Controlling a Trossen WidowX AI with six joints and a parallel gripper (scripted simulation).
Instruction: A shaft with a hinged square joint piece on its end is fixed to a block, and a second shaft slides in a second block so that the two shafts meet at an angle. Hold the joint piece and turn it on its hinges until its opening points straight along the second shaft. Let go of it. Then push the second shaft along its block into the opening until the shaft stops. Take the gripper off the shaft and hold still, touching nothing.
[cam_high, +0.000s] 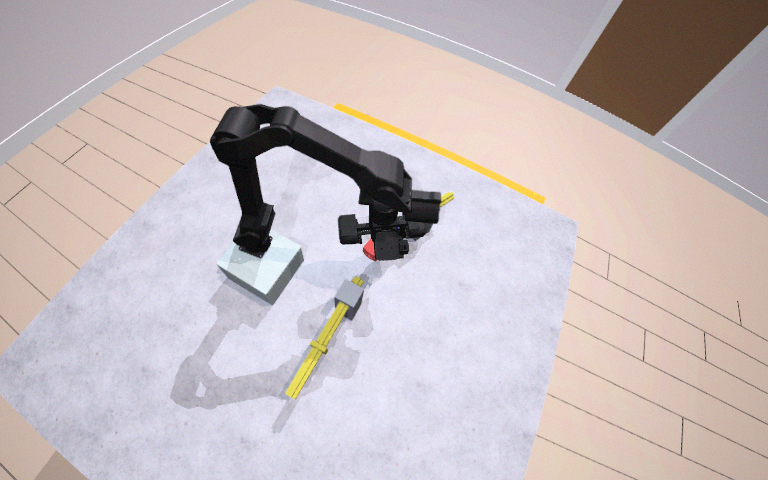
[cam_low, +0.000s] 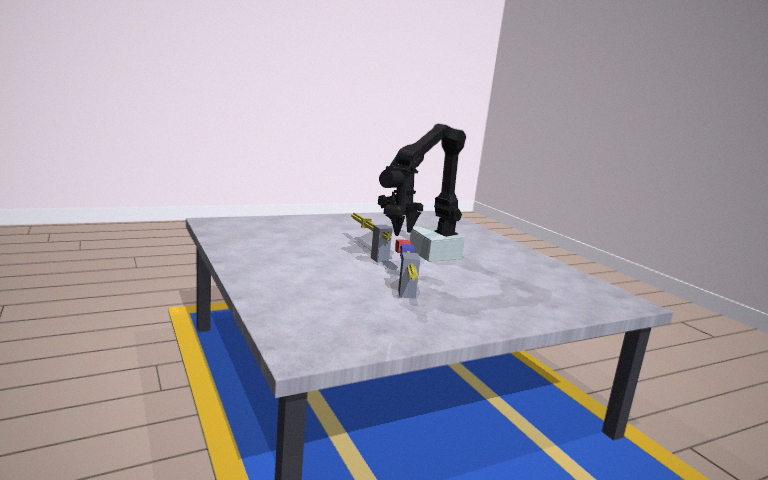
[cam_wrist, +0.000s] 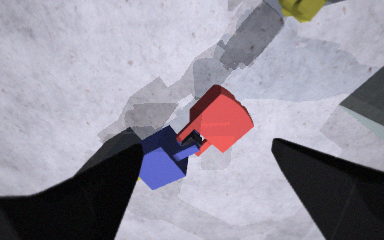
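Now: gripper tip 10 mm past the red joint piece and 50 mm above it.
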